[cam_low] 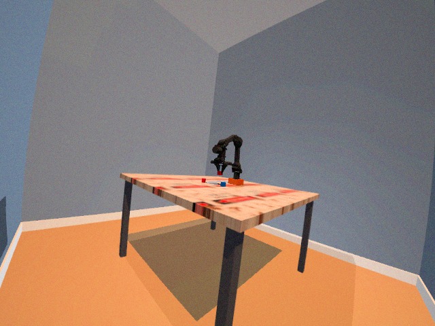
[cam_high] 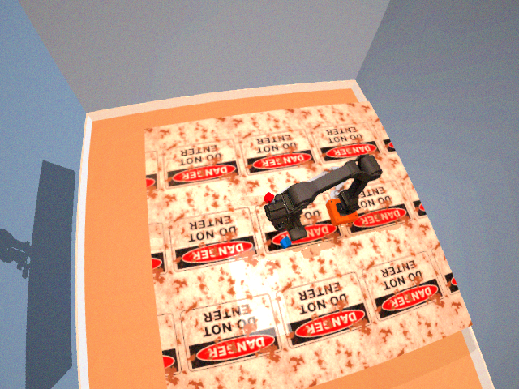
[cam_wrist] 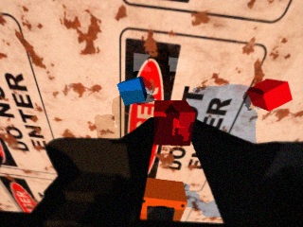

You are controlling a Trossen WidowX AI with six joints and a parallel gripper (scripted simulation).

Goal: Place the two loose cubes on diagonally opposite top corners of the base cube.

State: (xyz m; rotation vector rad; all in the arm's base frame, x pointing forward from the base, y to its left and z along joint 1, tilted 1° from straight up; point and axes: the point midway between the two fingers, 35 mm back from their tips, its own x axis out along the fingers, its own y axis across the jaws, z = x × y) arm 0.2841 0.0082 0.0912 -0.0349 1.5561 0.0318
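The blue base cube lies 10 mm ahead of my gripper tip, 50 mm to the left of it and 90 mm below it.
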